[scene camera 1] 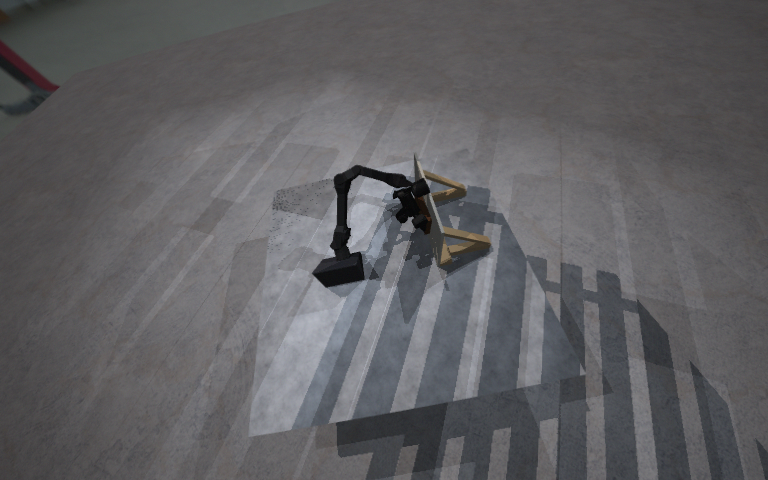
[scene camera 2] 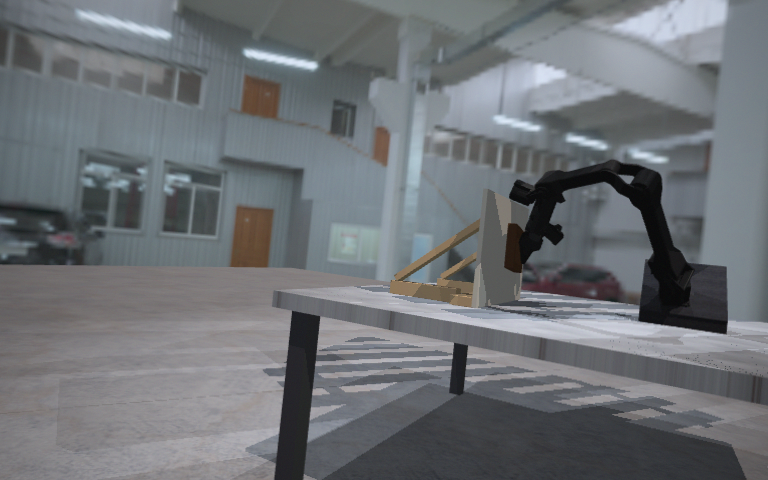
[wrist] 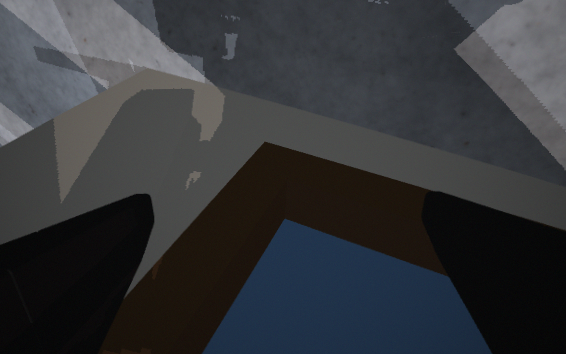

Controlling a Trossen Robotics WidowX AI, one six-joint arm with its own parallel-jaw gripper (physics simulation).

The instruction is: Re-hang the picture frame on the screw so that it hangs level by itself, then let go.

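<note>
The picture frame, brown around a blue picture, is against the front of the upright pale panel. In the wrist view, one corner shows, and the border nearest the table runs nearly parallel to the panel's edge. The screw does not show, so whether it holds the frame cannot be told. My gripper is open and points down at the frame's face. One finger overlaps the frame's left border in the wrist view, the other its right part. Contact cannot be told.
Wooden braces prop the panel from behind. The arm's black base stands on the table, on the panel's front side. The arm arches over between base and panel.
</note>
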